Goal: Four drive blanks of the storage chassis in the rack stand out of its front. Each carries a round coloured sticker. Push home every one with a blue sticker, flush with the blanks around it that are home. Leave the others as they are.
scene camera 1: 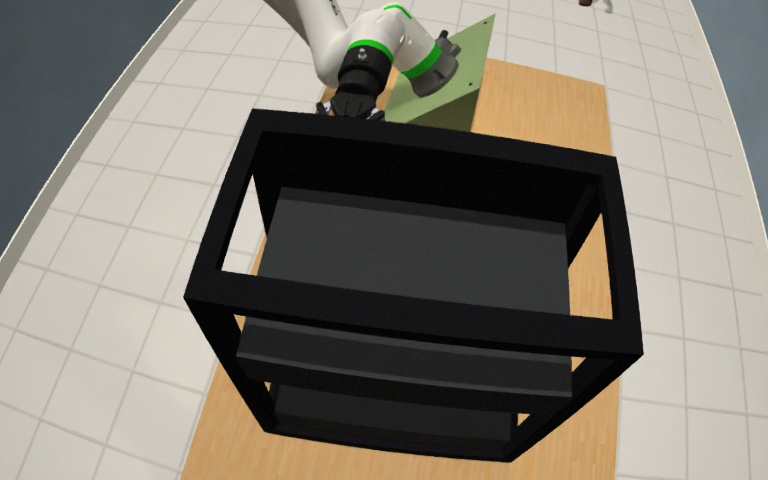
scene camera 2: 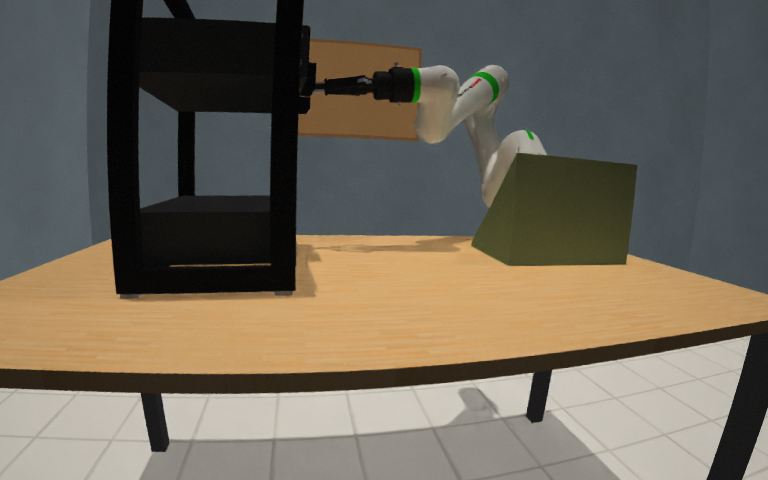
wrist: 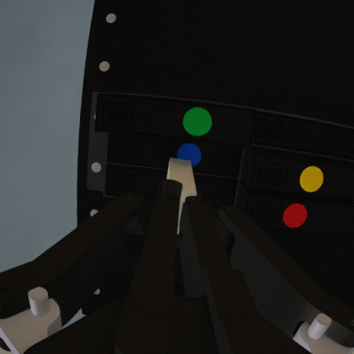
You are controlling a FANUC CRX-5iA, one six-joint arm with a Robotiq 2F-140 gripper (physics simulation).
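Note:
The storage chassis point(scene camera 1: 419, 249) point(scene camera 2: 206, 48) sits high in the black rack point(scene camera 1: 407, 302) point(scene camera 2: 283, 169). In the wrist view, the green-sticker blank point(wrist: 150, 115) stands out at upper left. Directly below it, the blue-sticker blank point(wrist: 220, 157) looks set back, about level with the plain blank point(wrist: 215, 187) beneath. To the right, the yellow-sticker blank point(wrist: 337, 182) and the red-sticker blank point(wrist: 325, 220) below it stand out. My gripper point(wrist: 177, 175) point(scene camera 2: 320, 86) is shut and empty, its tips in front of the blue sticker's lower edge. Contact is unclear. The rack hides the tips in scene camera 1.
A second dark unit point(scene camera 2: 206, 237) sits low in the rack. The green wedge-shaped block point(scene camera 1: 447, 84) point(scene camera 2: 569, 212) stands on the wooden table point(scene camera 1: 543, 113) point(scene camera 2: 368, 322) on the arm's side. A brown board point(scene camera 2: 362, 121) shows on the wall behind the arm.

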